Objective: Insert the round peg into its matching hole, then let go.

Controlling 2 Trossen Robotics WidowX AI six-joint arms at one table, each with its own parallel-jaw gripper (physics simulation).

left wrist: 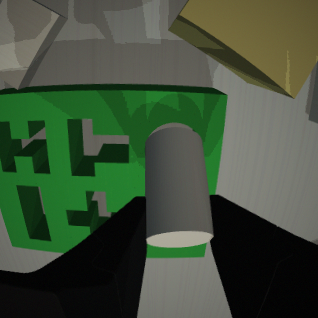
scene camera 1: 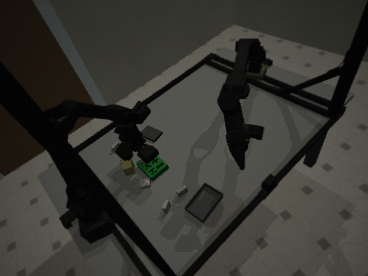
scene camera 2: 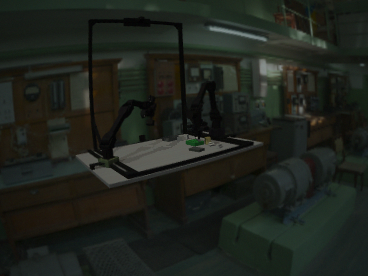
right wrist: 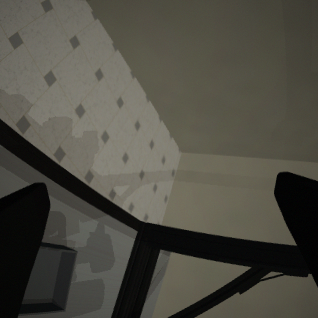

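The grey round peg [left wrist: 176, 187] is between the fingers of my left gripper [left wrist: 176, 206], which is shut on it. In the left wrist view the peg covers part of the right side of the green board [left wrist: 30, 105] [scene camera 1: 159, 173] [scene camera 2: 195, 142]. Several shaped holes show to its left; the round hole is hidden, and I cannot tell whether the peg's far end touches the board. In scene camera 1 the left gripper stands at the board's upper left edge. My right gripper [right wrist: 164, 190] is open and empty, raised above the table, far from the board.
A yellow block [scene camera 1: 128, 167] [left wrist: 250, 40] and several pale pieces, one a white block [left wrist: 27, 37], lie near the board. A dark flat plate [scene camera 1: 152, 133] lies behind it. A dark tray [scene camera 1: 188, 207] [right wrist: 64, 280] stands nearer the front edge. A black frame edges the table.
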